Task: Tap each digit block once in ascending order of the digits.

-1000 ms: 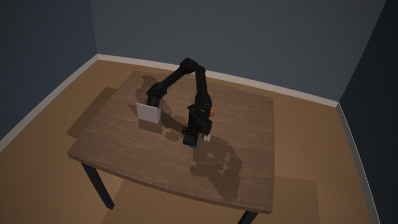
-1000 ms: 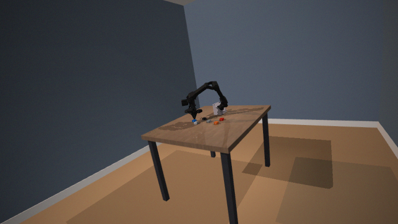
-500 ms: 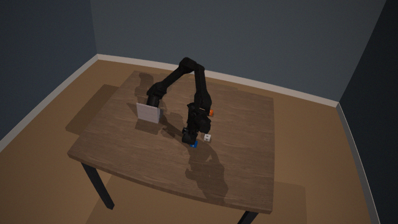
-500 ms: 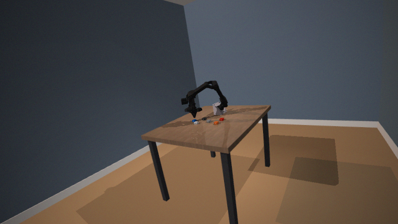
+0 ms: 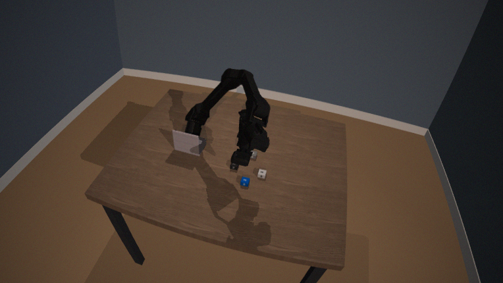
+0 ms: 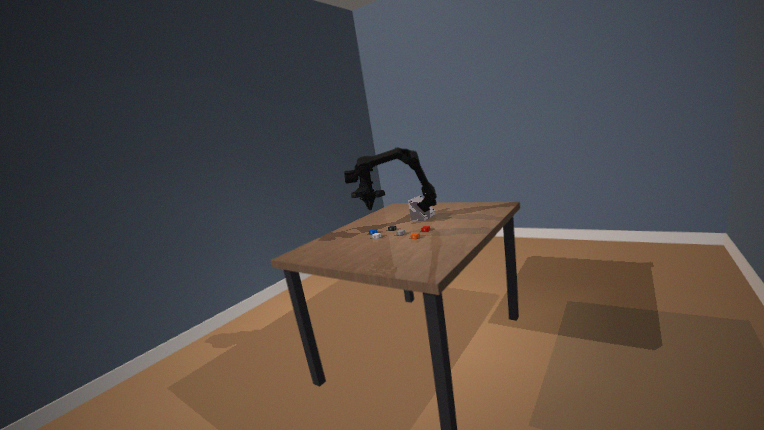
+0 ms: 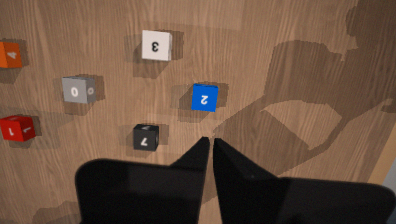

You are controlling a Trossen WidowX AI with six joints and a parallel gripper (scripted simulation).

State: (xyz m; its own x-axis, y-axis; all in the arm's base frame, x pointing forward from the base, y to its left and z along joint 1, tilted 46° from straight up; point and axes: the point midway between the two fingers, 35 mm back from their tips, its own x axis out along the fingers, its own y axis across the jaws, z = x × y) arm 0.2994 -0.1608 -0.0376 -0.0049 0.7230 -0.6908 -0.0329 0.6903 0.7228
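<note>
Now: gripper tip 60 mm short of the white block, 70 mm to the right of it and 120 mm above it. Also, from my gripper tip: grey block 10 mm behind, 170 mm to the left, 120 mm below; black block 60 mm behind, 80 mm to the left, 120 mm below; blue block 10 mm ahead, 120 mm below.
</note>
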